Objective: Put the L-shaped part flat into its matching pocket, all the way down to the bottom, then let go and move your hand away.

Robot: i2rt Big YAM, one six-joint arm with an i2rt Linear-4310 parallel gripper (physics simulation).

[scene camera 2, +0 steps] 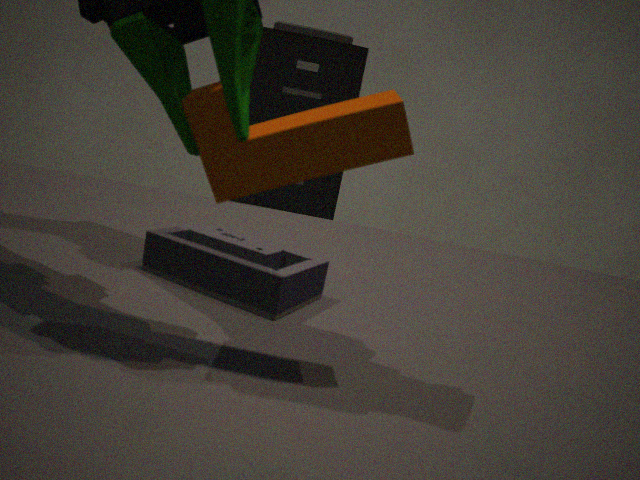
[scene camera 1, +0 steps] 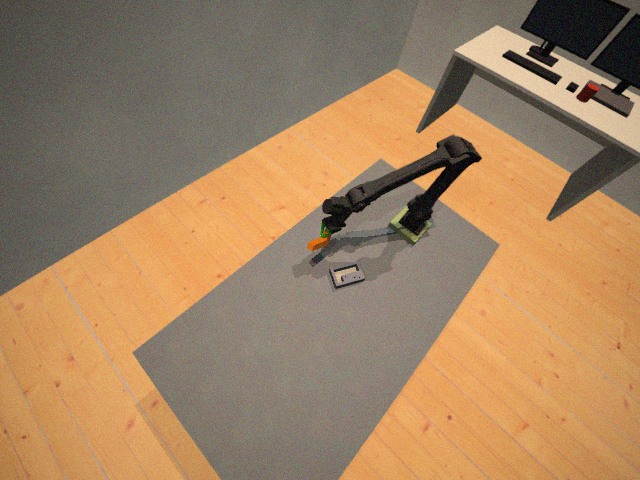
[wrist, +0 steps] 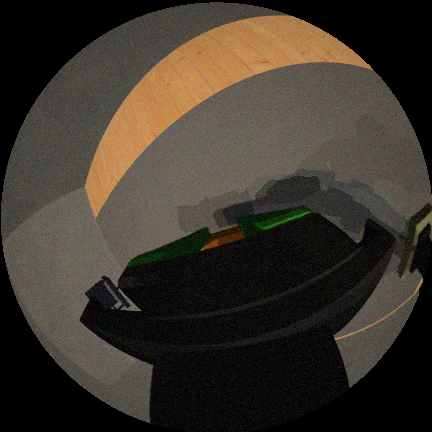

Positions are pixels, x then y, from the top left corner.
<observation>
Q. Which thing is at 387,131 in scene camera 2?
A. An orange L-shaped part.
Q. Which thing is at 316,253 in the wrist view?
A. My gripper.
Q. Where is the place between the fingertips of my gripper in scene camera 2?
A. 219,147
</observation>
